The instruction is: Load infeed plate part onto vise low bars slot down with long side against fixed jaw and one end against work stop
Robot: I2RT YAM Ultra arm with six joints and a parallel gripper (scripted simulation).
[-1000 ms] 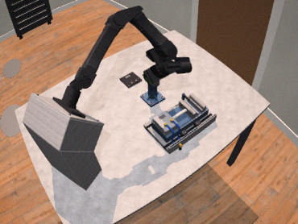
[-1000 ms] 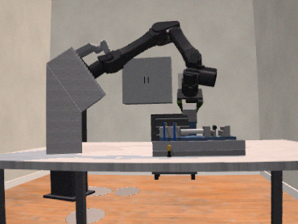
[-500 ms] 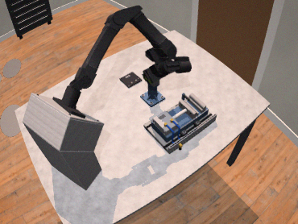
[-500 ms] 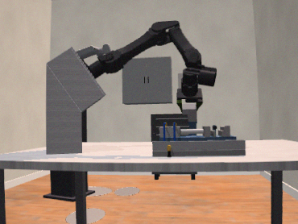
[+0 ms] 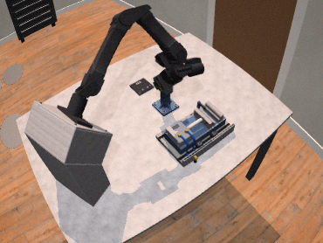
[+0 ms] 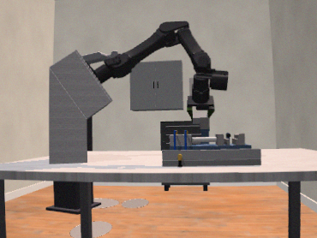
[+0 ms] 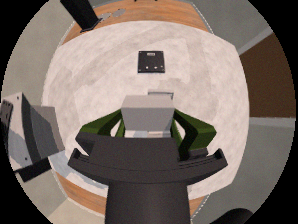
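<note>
My gripper is now right at the grey part. Also, from my hand: dark infeed plate: 40 mm behind, 180 mm to the left, 150 mm below; moving jaw: 110 mm ahead, 190 mm to the right, 80 mm below; air cylinder rod: 60 mm ahead, 200 mm to the right, 80 mm below.
</note>
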